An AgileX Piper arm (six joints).
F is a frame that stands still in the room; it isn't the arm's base.
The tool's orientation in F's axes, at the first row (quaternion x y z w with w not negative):
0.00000 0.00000 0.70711 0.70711
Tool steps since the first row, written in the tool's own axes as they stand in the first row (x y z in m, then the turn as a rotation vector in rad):
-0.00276 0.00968 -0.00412 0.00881 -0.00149 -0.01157
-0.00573 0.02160 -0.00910 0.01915 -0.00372 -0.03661
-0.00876 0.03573 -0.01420 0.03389 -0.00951 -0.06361
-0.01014 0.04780 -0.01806 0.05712 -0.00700 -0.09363
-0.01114 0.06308 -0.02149 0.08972 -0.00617 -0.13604
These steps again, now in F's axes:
-0.00968 -0.00276 -0.00412 0.00149 0.00881 -0.01157
-0.02160 -0.00573 -0.00910 0.00372 0.01915 -0.03661
-0.03573 -0.00876 -0.01420 0.00951 0.03389 -0.06361
-0.04780 -0.01014 -0.01806 0.00700 0.05712 -0.09363
-0.06308 -0.01114 -0.02149 0.00617 0.08972 -0.13604

